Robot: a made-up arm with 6 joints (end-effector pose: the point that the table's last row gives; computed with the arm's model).
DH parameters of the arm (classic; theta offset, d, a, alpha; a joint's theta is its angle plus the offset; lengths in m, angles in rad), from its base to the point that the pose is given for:
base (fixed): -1.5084 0 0.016 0
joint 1: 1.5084 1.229 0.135 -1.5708
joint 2: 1.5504 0 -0.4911 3.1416
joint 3: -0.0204 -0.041 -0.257 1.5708
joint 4: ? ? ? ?
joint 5: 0 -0.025 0.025 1.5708
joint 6: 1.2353 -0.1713 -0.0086 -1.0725
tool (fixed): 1.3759 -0.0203 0 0
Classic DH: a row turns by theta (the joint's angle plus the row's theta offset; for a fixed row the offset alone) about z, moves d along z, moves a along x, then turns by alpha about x.
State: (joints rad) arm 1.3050 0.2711 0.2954 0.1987 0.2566 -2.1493
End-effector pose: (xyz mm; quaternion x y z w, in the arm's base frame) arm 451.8 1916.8 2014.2 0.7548 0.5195 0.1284 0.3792
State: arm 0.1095 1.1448 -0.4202 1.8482 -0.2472 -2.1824
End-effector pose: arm 837.9 38.2 -288.7 0.0169 0.4230 -0.3673 0.8282
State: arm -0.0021 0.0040 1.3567 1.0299 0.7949 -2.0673
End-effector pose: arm 217.5 126.9 3429.3 0.4231 -0.4976 0.5412 0.5296
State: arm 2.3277 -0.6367 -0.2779 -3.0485 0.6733 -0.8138
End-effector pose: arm -934.0 988.6 2399.1 0.2203 0.7638 -0.6056 0.0367
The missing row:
joint 4: 0 -1.557 0.024 -1.5708
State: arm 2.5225 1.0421 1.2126 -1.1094 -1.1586 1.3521
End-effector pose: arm -1837.5 1008.8 1930.6 -0.0469 -0.1089 -0.9897 0.0804
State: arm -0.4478 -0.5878 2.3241 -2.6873 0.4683 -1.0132
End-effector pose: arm -1703.2 784.8 1790.7 0.4988 0.3814 0.7682 0.1250
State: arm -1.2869 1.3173 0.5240 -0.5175 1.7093 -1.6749
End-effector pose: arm 552.5 -1920.2 552.0 0.4213 -0.8628 -0.1634 0.2267
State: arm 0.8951 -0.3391 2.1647 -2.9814 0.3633 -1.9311
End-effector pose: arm -978.7 -1233.7 2534.1 0.1665 -0.8824 -0.2751 0.3436
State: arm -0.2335 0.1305 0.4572 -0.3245 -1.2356 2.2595
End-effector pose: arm 1656.1 -295.6 2289.8 -0.5376 0.0118 0.4256 0.7278
